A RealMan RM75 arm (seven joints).
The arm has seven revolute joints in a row. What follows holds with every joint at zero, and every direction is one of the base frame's. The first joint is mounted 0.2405 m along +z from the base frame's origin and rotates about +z. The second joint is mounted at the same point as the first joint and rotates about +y. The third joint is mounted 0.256 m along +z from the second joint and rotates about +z. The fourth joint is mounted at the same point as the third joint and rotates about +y. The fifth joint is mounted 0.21 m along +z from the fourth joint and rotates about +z. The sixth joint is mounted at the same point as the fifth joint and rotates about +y. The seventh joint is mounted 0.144 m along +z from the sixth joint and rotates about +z. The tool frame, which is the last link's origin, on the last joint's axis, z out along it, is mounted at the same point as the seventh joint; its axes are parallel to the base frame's.
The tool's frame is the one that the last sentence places.
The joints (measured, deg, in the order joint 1, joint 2, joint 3, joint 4, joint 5, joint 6, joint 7), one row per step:
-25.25, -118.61, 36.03, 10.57, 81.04, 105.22, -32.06
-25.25, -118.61, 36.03, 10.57, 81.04, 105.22, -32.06
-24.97, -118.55, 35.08, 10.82, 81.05, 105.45, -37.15
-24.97, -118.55, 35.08, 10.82, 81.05, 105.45, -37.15
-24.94, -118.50, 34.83, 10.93, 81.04, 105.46, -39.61
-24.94, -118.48, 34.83, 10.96, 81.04, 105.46, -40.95
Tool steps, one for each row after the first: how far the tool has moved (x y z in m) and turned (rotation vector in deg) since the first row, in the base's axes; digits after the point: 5 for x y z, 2 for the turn. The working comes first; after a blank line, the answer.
Tool pose at each row, in the base's axes (x y z in m, rotation vector in deg; the steps are taken from these numbers as rounded here):
-0.25746, 0.27853, 0.00541, -120.33, -3.56, -75.36
-0.25746, 0.27853, 0.00541, -120.33, -3.56, -75.36
-0.25935, 0.27841, 0.00871, -120.32, -8.86, -78.19
-0.25935, 0.27841, 0.00871, -120.32, -8.86, -78.19
-0.25982, 0.27880, 0.00987, -120.50, -11.37, -79.51
-0.25988, 0.27888, 0.01007, -120.74, -12.77, -80.25

0.00000, 0.00000, 0.00000, 0.00, 0.00, 0.00
-0.00189, -0.00012, 0.00330, -3.07, -3.06, 1.82
-0.00189, -0.00012, 0.00330, -3.07, -3.06, 1.82
-0.00236, 0.00027, 0.00446, -4.71, -4.42, 2.58
-0.00242, 0.00035, 0.00466, -5.74, -5.12, 2.94

